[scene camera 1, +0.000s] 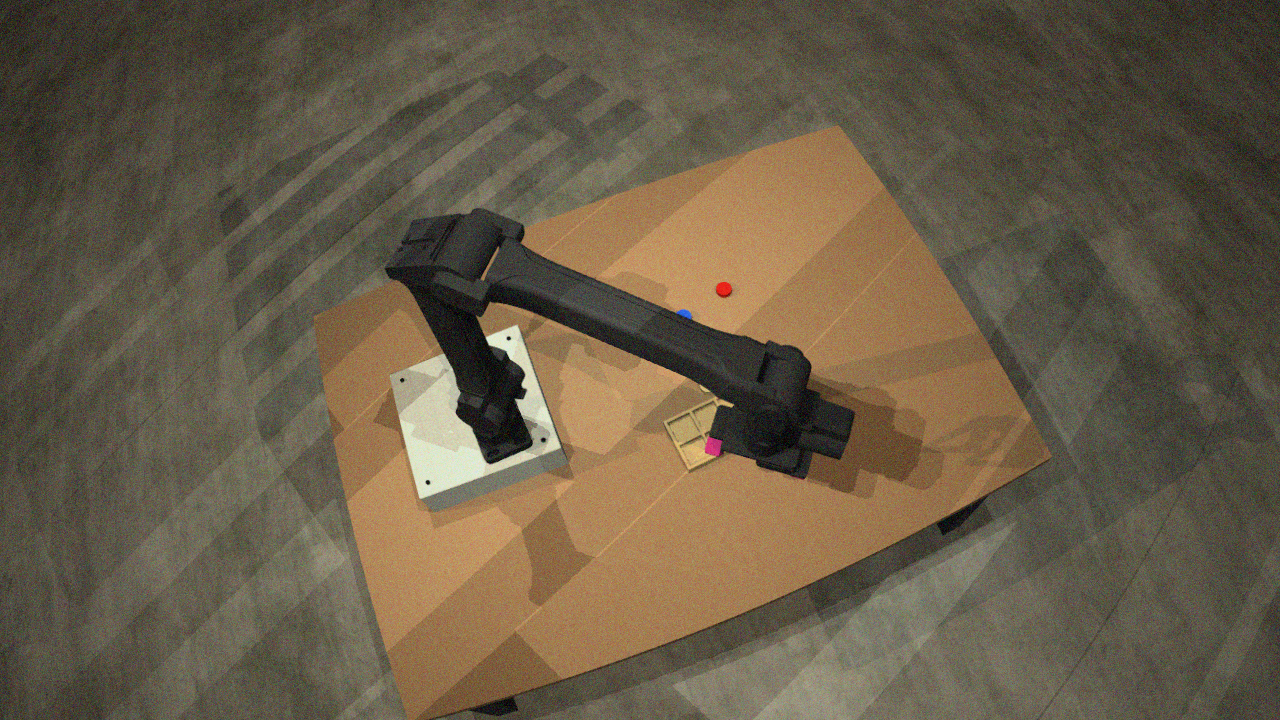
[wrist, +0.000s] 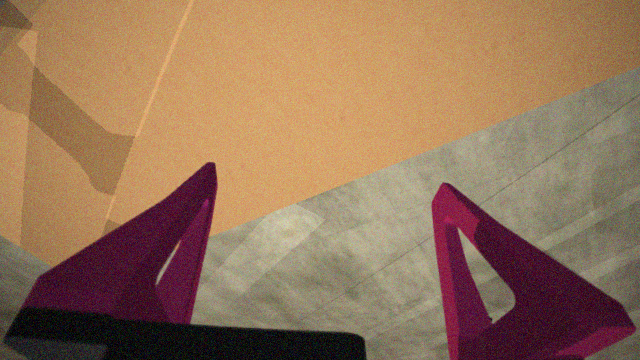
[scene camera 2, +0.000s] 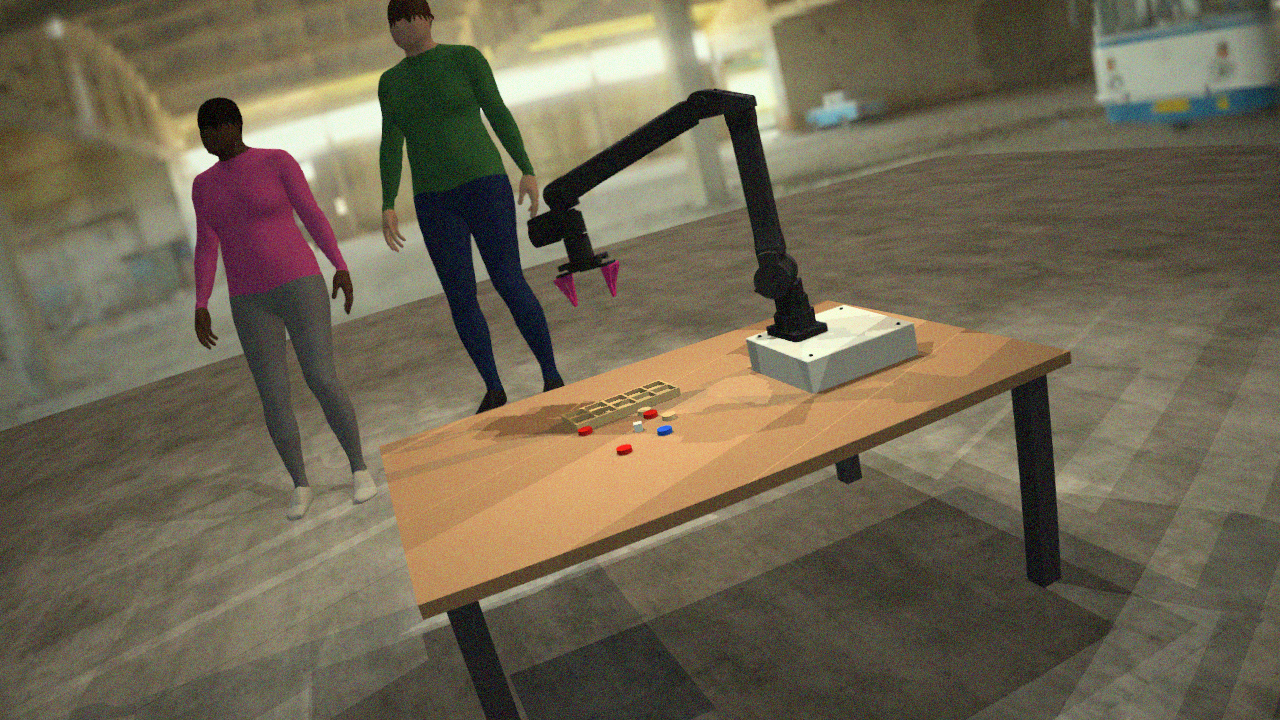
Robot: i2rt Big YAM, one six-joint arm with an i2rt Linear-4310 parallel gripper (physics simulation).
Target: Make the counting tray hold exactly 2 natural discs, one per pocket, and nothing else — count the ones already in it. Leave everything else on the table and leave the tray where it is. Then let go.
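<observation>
The counting tray [scene camera 1: 676,445] [scene camera 2: 608,417], tan with square pockets, lies on the table; in scene camera 1 the arm hides its right part. The left pockets that show look empty; the others are hidden or too small to tell. One natural disc [scene camera 2: 668,416] lies beside the tray. Another natural disc [scene camera 1: 706,388] [scene camera 2: 644,410] lies close against the tray's long side, mostly hidden in scene camera 1. My gripper [scene camera 2: 594,300] [wrist: 330,183] is open and empty, high above the table, its magenta fingers pointing down.
Red discs [scene camera 2: 650,413] [scene camera 2: 585,430] lie near the tray, and another red disc [scene camera 1: 724,289] [scene camera 2: 623,449] lies farther off. A blue disc [scene camera 1: 683,314] [scene camera 2: 664,430] and a small white cube [scene camera 2: 637,427] lie nearby. The arm's white base box [scene camera 1: 447,447] [scene camera 2: 850,335] stands at one end.
</observation>
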